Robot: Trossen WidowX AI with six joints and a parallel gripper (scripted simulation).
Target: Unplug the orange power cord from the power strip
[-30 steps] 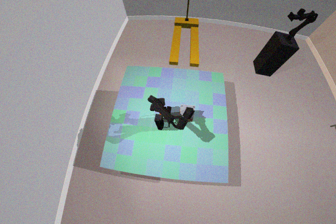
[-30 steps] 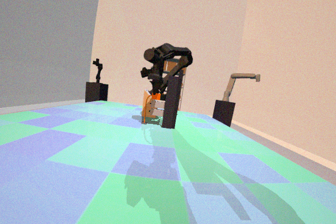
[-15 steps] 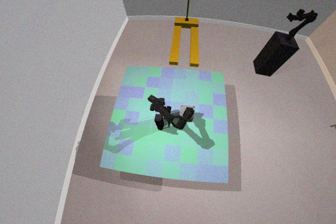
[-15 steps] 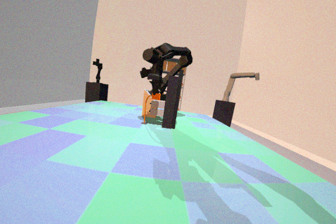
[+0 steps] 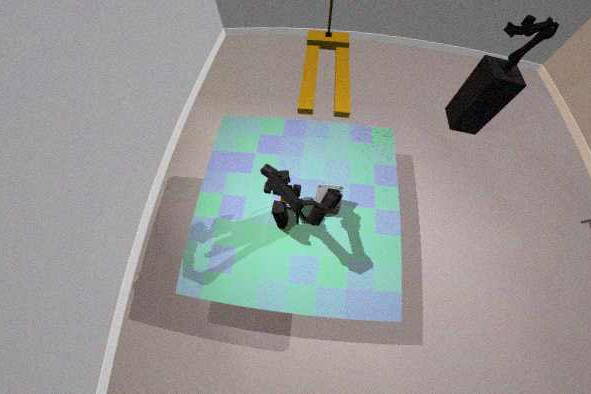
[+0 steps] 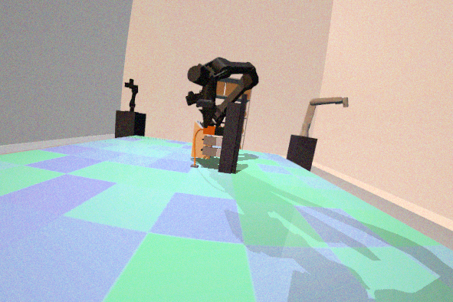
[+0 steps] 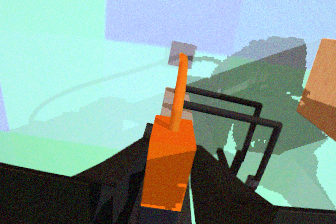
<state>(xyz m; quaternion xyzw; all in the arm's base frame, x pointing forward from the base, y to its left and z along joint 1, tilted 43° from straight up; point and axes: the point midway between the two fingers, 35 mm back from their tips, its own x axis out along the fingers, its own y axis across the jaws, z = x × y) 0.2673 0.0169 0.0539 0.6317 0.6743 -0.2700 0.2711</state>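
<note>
Right now my gripper tip is 3 cm to the right of the orange plug.
</note>
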